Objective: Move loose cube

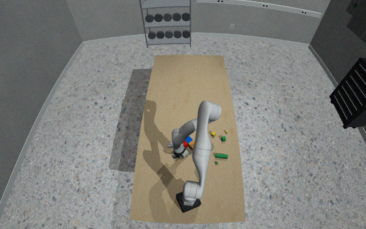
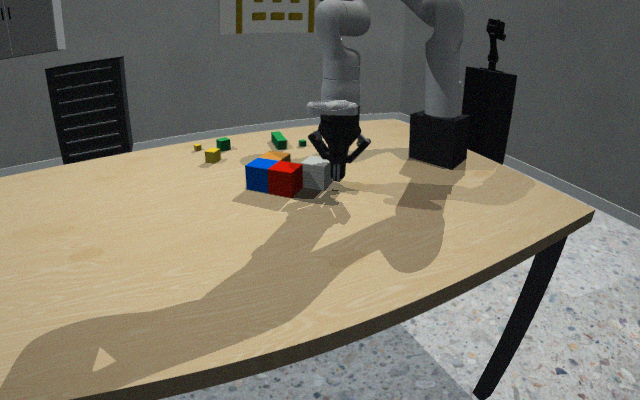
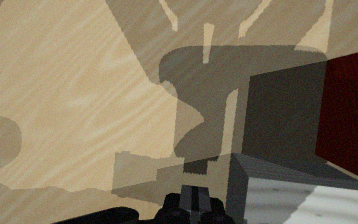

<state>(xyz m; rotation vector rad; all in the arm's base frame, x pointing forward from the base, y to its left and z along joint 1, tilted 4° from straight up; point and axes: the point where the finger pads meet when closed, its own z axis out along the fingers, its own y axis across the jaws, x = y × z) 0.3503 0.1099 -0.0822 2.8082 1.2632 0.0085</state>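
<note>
The red cube lies 10 cm ahead of my hand, 2 cm to the right of it and 1 cm below it. From my hand the other things lie so: blue cube: 14 cm ahead, 5 cm to the right, 1 cm below; long green block: 33 cm to the right, 4 cm ahead, 2 cm below; white cube: 3 cm to the right, 3 cm ahead, 1 cm below.
</note>
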